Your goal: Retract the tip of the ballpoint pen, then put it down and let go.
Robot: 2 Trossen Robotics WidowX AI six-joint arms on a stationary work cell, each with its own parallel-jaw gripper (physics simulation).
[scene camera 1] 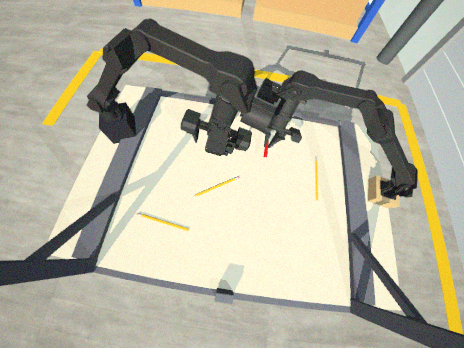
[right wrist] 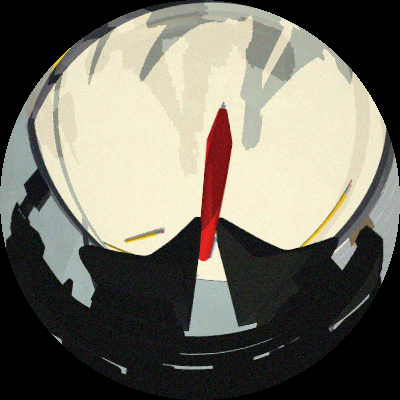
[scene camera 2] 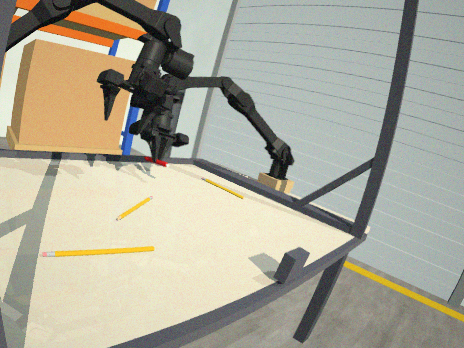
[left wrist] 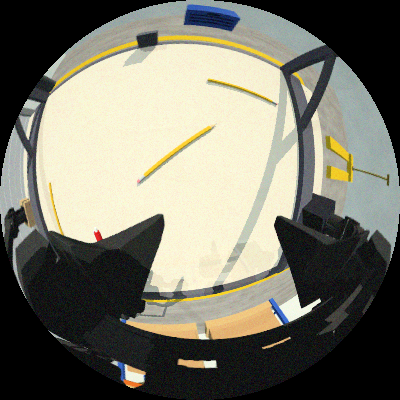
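Seen in the pictures: left gripper, fingertip midpoint: (right wrist: pixel 84 286) (scene camera 2: pixel 122 127) (left wrist: pixel 222 220); right gripper, fingertip midpoint: (scene camera 1: pixel 266 147) (right wrist: pixel 207 222) (scene camera 2: pixel 156 162); left arm's base at its link origin: (scene camera 1: pixel 112 114) (right wrist: pixel 30 199) (left wrist: pixel 327 221); right arm's base at its link origin: (scene camera 1: pixel 387 190) (scene camera 2: pixel 277 177).
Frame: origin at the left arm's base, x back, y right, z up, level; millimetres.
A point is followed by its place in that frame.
Observation:
The red pen (scene camera 1: pixel 266 149) @[x -521, y 258, z -35 mm] (scene camera 2: pixel 161 163) @[x -508, y 268, z -40 mm] (left wrist: pixel 98 235) @[x -505, y 276, z -36 mm] (right wrist: pixel 218 145) @[x -556, y 189, z -45 mm] is held above the white table, apart from its shadow. In the right wrist view its tapered end points away from the fingers with a small grey point showing; how far that sticks out is too small to tell. A grey clip shows near its rounded end, close to the fingers. My right gripper (scene camera 1: pixel 268 144) @[x -528, y 242, z -48 mm] (scene camera 2: pixel 156 160) @[x -528, y 242, z -48 mm] (right wrist: pixel 207 222) @[x -528, y 242, z -48 mm] is shut on the pen. My left gripper (scene camera 1: pixel 216 137) (left wrist: pixel 222 220) @[x -314, y 256, z 57 mm] is open and empty, in the air to the left of the pen in scene camera 1.
Three yellow pencils lie on the table: one near the middle (scene camera 1: pixel 217 186) @[x -316, y 331, z -100 mm] (scene camera 2: pixel 134 208) @[x -299, y 336, z -101 mm] (left wrist: pixel 177 152) @[x -314, y 327, z -101 mm], one at the lower left (scene camera 1: pixel 164 221) @[x -111, y 409, z -100 mm] and one at the right (scene camera 1: pixel 316 179) @[x -702, y 400, z -101 mm] (scene camera 2: pixel 223 188) @[x -701, y 401, z -102 mm]. A dark block (scene camera 1: pixel 224 294) @[x -251, y 667, z -50 mm] (scene camera 2: pixel 291 265) @[x -222, y 673, z -64 mm] stands at the front edge.

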